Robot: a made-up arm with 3 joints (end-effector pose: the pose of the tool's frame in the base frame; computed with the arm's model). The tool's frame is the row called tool. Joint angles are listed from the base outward.
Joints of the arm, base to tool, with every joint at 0 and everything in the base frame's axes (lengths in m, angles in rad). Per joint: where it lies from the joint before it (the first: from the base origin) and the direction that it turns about. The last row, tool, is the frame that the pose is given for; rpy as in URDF.
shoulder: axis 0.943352 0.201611 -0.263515 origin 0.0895 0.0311 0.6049
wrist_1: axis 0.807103 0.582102 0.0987 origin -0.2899 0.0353 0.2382
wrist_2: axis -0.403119 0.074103 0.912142 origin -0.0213 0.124 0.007
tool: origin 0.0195 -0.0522 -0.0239 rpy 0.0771 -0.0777 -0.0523
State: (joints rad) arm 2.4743 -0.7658 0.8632
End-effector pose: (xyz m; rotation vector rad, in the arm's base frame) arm -0.1105 -0.2250 0.6672 1.3485 0.0061 -0.2194
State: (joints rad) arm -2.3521 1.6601 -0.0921
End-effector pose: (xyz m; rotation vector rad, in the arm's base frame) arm -0.2988 0.0244 0.4544 -0.9384 0.3634 -0.2500
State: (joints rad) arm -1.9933 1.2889 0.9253
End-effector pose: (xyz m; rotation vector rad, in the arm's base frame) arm -0.2746 0.1069 0.4548 -0.9907 0.8266 0.8260
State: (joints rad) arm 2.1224 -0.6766 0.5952
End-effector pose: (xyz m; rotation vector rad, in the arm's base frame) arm -0.1077 -0.2105 0.7363 1.1983 0.0552 -0.3251
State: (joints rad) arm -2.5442 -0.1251 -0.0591
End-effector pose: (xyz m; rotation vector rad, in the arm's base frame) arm -0.2437 -0.1000 0.4898 -2.3109 -0.7059 0.8226
